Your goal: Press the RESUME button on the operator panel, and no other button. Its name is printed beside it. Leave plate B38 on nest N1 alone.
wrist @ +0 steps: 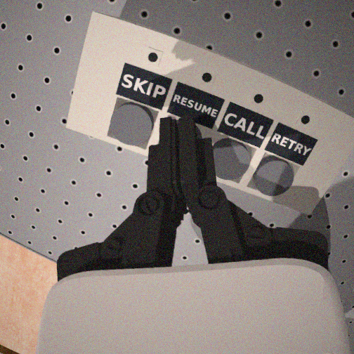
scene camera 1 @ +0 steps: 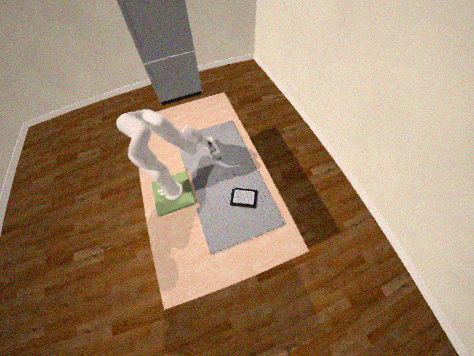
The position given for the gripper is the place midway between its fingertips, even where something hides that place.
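The wrist view shows the gripper [wrist: 181,134] along with an operator panel [wrist: 121,60].
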